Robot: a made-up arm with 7 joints.
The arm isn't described. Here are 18 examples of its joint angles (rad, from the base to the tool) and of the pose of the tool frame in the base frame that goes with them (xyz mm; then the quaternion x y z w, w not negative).
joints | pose
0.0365 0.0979 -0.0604 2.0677 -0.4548 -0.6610 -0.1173 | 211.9 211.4 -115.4 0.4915 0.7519 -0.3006 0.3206
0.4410 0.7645 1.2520 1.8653 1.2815 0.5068 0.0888 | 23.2 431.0 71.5 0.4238 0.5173 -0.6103 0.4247
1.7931 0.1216 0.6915 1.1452 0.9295 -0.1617 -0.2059 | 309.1 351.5 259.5 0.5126 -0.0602 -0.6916 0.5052
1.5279 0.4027 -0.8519 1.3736 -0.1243 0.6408 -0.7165 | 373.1 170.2 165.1 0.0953 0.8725 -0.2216 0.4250
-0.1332 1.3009 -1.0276 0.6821 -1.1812 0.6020 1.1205 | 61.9 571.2 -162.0 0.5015 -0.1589 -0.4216 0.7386
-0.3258 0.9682 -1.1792 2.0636 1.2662 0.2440 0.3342 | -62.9 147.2 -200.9 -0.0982 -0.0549 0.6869 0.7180
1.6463 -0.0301 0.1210 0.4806 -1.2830 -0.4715 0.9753 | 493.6 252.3 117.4 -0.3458 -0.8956 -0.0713 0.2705
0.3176 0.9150 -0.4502 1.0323 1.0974 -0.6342 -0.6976 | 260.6 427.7 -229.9 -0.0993 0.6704 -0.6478 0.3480
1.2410 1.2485 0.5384 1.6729 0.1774 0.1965 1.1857 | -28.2 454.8 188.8 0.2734 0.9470 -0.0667 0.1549
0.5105 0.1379 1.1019 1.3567 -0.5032 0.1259 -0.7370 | 155.2 465.7 -251.2 -0.5065 0.5748 -0.4072 0.4971
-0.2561 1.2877 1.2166 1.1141 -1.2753 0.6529 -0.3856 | -31.9 586.3 166.4 -0.6797 0.6018 0.3376 0.2489
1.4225 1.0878 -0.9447 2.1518 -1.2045 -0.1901 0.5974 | 153.4 209.4 166.3 0.1166 0.7642 0.6299 0.0755
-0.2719 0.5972 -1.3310 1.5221 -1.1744 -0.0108 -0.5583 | 3.9 121.5 -362.2 -0.5944 -0.7521 0.0404 0.2818
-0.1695 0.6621 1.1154 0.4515 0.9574 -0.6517 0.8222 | -53.5 544.0 -331.1 -0.0435 0.6970 -0.6095 0.3753
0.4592 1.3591 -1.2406 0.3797 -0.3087 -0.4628 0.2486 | 65.2 674.8 -84.2 0.1766 -0.6958 -0.1092 0.6876
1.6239 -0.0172 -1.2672 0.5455 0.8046 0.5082 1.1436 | 460.5 57.5 44.3 -0.4140 -0.5343 0.3249 0.6615
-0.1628 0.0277 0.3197 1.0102 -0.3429 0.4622 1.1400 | 26.4 272.9 -415.1 0.0118 -0.3209 0.7109 0.6257
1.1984 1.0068 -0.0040 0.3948 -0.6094 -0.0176 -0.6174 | 192.6 654.1 -25.5 -0.3921 0.8425 -0.1198 0.3494
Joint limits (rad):
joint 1: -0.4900..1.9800
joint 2: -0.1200..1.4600
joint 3: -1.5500..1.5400
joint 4: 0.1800..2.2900
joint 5: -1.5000..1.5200
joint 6: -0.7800..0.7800
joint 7: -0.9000..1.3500
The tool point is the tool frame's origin. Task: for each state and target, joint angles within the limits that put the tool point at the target. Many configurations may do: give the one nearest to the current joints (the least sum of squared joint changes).
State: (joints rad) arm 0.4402 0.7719 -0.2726 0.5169 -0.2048 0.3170 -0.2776
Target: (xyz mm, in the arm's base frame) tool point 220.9 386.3 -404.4
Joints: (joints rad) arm 0.4561 0.3785 -0.3050 0.3958 -0.1778 0.2245 -0.3195
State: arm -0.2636 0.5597 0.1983 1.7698 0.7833 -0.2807 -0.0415
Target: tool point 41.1 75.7 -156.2
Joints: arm -0.4900 0.3474 -0.5754 2.2367 0.9593 -0.2080 0.0295
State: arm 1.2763 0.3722 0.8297 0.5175 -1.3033 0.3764 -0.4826
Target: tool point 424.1 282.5 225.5
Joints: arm 1.8558 -0.1053 0.5029 0.7722 -1.3265 0.3915 -0.4719
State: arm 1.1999 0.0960 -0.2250 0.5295 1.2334 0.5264 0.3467
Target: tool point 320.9 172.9 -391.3
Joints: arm 0.7034 0.0726 -0.2554 0.1800 1.0847 0.2435 0.1350
